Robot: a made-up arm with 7 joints.
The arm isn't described. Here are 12 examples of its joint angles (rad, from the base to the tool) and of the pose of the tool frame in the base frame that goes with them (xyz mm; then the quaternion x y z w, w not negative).
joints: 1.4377 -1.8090 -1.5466 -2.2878 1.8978 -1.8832 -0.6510
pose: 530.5 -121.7 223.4 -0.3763 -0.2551 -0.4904 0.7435
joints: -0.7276 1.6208 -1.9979 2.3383 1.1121 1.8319 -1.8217
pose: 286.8 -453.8 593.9 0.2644 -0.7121 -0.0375 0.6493
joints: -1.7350 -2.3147 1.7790 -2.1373 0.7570 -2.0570 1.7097
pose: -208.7 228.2 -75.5 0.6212 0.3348 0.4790 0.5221
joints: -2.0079 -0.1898 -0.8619 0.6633 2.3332 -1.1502 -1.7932
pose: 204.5 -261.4 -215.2 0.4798 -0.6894 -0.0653 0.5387
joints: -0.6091 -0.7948 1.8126 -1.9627 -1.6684 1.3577 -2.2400
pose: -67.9 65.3 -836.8 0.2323 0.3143 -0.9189 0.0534
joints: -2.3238 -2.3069 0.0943 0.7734 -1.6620 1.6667 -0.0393
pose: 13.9 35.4 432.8 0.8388 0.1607 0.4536 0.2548
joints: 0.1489 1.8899 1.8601 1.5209 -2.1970 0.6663 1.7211
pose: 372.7 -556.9 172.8 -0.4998 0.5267 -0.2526 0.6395
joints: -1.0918 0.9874 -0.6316 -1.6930 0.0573 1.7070 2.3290
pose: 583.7 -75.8 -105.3 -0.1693 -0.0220 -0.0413 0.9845
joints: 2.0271 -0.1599 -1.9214 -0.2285 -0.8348 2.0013 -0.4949
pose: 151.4 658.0 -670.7 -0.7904 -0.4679 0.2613 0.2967
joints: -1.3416 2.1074 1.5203 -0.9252 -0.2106 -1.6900 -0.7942
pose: -311.6 -64.3 494.5 -0.1822 0.6613 -0.7260 0.0503
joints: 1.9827 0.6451 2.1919 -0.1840 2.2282 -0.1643 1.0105
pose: -451.1 292.7 -595.6 0.2721 0.7317 0.0362 0.6240
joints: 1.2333 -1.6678 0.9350 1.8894 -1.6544 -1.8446 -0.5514
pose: 703.7 -208.6 180.0 -0.6208 -0.1304 -0.5033 0.5868
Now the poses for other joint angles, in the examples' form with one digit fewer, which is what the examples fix.
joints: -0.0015 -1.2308 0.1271 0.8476 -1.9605 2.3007 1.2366
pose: 333 433 -37 -0.017 -0.229 0.065 0.971
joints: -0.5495 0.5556 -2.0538 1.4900 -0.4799 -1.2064 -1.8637
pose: 304 -214 -644 -0.219 0.160 0.584 0.765
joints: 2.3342 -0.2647 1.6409 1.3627 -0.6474 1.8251 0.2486
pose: -444 -216 -1037 0.483 0.290 -0.748 0.352
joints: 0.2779 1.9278 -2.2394 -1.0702 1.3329 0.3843 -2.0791
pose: -71 46 383 -0.157 -0.472 0.436 0.750
